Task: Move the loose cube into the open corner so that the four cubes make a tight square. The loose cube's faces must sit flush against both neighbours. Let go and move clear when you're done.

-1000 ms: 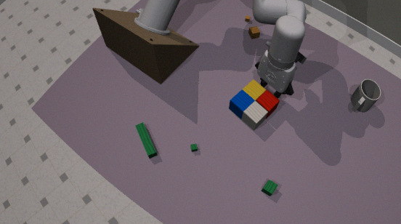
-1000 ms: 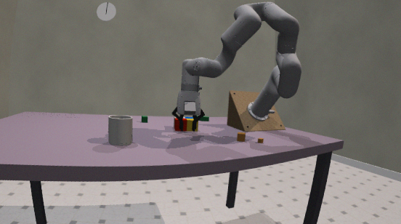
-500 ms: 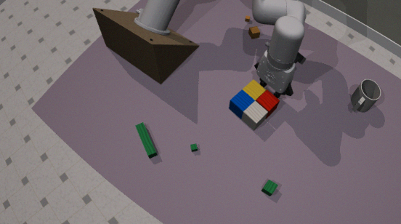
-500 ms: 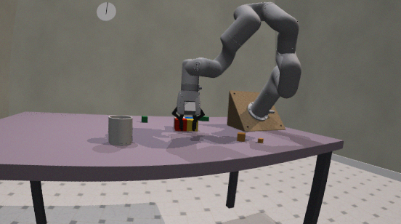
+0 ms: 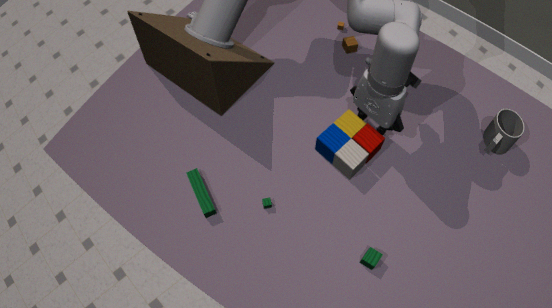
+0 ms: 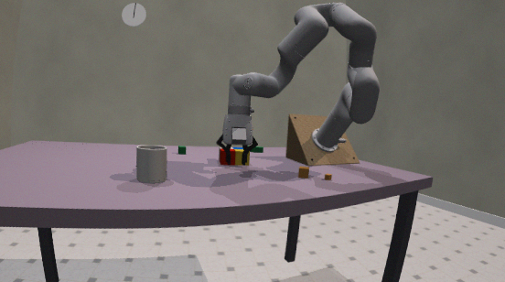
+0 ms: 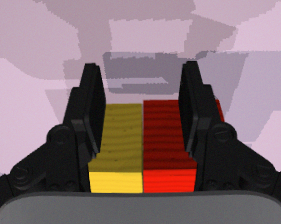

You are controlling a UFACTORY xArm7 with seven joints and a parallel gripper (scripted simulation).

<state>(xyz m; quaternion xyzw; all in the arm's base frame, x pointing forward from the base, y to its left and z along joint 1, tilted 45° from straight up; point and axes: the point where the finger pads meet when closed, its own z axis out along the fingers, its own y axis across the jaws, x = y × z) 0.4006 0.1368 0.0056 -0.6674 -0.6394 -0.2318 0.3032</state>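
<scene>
The red cube lies 2 cm ahead of my hand and 5 cm to the right of it. From my hand the other things lie so: green bar 16 cm behind, 36 cm to the right, 1 cm below; white cube 2 cm ahead, 10 cm to the right.
</scene>
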